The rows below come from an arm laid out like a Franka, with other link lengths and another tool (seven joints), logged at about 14 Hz.
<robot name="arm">
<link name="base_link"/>
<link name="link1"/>
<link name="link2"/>
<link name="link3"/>
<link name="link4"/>
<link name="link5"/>
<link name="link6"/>
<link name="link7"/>
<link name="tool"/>
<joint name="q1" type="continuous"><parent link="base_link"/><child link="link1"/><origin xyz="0 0 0.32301" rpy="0 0 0"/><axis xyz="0 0 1"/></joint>
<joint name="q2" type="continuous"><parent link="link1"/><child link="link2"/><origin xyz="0 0 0" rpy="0 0 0"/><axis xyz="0 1 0"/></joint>
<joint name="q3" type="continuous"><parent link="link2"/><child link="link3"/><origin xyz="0 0 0.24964" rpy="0 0 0"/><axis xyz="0 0 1"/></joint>
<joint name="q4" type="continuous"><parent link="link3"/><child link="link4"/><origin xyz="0.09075 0 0" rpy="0 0 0"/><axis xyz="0 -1 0"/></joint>
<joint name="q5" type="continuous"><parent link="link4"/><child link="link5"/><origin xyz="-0.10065 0 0.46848" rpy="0 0 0"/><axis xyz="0 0 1"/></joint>
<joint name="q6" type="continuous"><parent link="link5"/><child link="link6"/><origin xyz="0 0 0" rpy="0 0 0"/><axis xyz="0 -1 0"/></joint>
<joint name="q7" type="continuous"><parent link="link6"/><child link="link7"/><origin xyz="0.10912 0 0" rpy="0 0 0"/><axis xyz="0 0 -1"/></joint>
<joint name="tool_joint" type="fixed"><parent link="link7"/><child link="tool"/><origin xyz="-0.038 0.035 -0.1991" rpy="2.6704 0 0.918"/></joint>
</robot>
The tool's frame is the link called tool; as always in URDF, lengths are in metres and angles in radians. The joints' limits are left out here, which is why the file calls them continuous.
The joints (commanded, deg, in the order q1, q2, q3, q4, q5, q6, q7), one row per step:
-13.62 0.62 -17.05 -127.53 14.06 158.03 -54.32
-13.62 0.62 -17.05 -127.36 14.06 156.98 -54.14
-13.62 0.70 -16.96 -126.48 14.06 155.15 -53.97
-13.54 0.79 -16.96 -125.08 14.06 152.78 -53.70
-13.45 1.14 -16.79 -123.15 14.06 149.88 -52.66
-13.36 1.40 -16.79 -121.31 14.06 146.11 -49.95
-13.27 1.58 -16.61 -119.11 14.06 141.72 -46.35
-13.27 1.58 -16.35 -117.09 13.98 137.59 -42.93
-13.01 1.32 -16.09 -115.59 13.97 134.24 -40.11
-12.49 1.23 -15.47 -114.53 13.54 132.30 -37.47
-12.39 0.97 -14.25 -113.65 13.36 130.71 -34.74
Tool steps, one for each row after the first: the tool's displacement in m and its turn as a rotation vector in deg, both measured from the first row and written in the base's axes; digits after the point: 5 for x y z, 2 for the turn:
-0.00077 0.00171 -0.00091 0.65 0.62 0.04
0.00127 0.00373 0.00256 1.44 1.30 0.34
0.00491 0.00533 0.00998 2.34 1.95 0.64
0.01102 0.00916 0.01883 3.69 2.71 0.56
0.01448 0.01481 0.02628 6.30 3.93 -1.01
0.01950 0.02352 0.03754 9.38 5.24 -3.10
0.02348 0.03205 0.05006 12.10 6.52 -5.10
0.02749 0.04275 0.06217 14.28 7.51 -6.49
0.03476 0.05754 0.07054 15.43 8.22 -7.24
0.04280 0.07451 0.07991 16.65 8.56 -8.05

